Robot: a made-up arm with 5 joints.
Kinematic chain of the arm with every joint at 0, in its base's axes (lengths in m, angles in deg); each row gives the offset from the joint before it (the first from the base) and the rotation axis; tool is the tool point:
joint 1: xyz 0 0 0.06 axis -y
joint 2: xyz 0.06 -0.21 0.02 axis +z
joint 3: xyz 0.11 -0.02 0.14 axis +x
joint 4: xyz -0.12 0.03 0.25 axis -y
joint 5: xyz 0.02 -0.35 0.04 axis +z
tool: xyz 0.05 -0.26 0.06
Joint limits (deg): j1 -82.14..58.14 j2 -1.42..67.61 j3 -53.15..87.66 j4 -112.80..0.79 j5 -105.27..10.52
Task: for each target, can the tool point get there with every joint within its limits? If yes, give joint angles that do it. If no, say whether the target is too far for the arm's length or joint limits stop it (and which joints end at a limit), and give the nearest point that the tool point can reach.
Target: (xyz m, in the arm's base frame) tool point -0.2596 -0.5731 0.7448
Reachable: yes | joints 23.90 14.94 -25.09 -14.24 -45.78
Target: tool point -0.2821 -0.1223 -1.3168
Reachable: no: too far | nearest point -0.0725 -0.3303 -0.6107 | short by 0.765 m
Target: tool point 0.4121 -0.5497 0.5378
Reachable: yes | joints 26.61 43.85 43.01 -103.03 -89.38
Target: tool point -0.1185 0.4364 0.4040
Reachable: no: joint limits stop it (at a limit: joint 3, joint 4, joint 5) | nearest point -0.2160 0.0210 0.6870 | short by 0.512 m
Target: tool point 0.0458 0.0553 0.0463
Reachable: no: joint limits stop it (at a limit: joint 2, joint 3, joint 5) | nearest point 0.4451 -0.2086 -0.0731 | short by 0.493 m
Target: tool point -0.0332 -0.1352 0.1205
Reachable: no: joint limits stop it (at a limit: joint 1, joint 2, joint 3, joint 4, joint 5) | nearest point -0.3853 -0.3576 -0.0874 | short by 0.465 m
